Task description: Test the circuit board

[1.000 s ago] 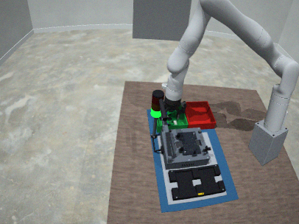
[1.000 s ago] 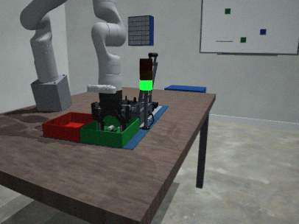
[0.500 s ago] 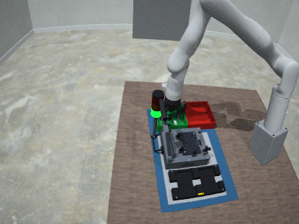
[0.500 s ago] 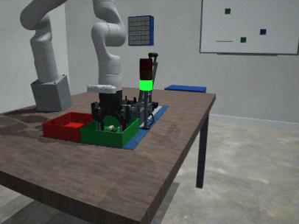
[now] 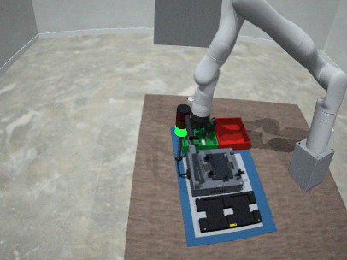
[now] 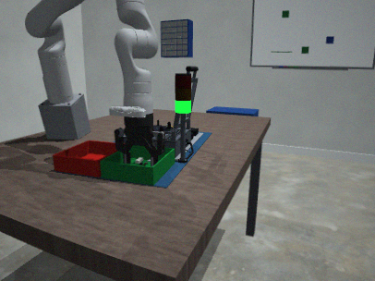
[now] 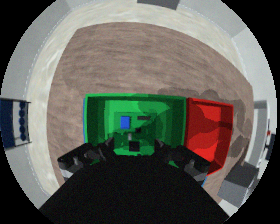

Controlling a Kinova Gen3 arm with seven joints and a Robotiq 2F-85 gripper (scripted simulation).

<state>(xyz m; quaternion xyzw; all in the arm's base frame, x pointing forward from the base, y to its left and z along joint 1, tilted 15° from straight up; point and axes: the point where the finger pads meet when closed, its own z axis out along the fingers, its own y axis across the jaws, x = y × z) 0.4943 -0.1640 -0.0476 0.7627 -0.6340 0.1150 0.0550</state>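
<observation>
My gripper is now right at the green bin. Also, from my hand: green circuit board 10 mm below; clear lid 40 mm ahead, 210 mm to the left, 170 mm above; red bin 150 mm behind, 30 mm to the right.
</observation>
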